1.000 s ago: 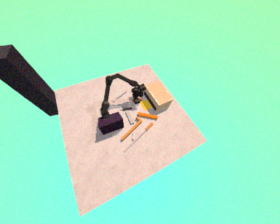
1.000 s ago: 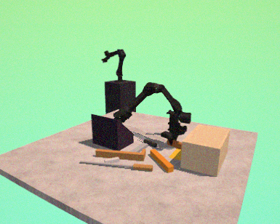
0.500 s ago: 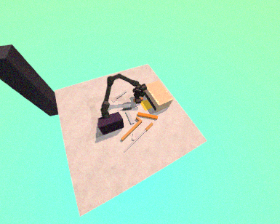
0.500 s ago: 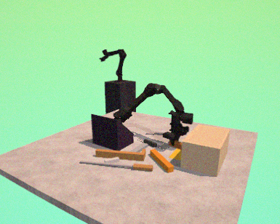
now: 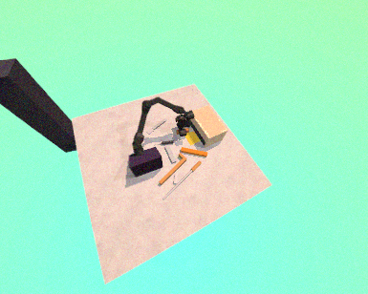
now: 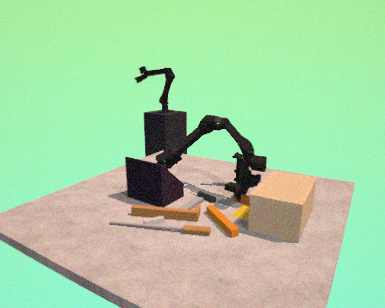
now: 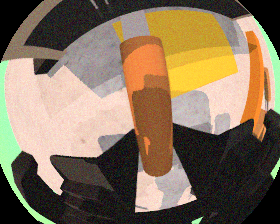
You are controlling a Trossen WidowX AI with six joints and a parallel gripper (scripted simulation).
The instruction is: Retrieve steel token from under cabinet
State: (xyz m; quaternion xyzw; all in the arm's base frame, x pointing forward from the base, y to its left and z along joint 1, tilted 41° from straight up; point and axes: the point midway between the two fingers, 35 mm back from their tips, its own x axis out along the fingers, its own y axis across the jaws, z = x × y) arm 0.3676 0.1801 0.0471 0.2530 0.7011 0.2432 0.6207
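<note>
Right now the dark-handled tool is 18 cm behind my gripper tip and 8 cm to the right of it. Also, from my gripper tip: orange bar: 5 cm ahead, 23 cm to the right, 1 cm above.
</note>
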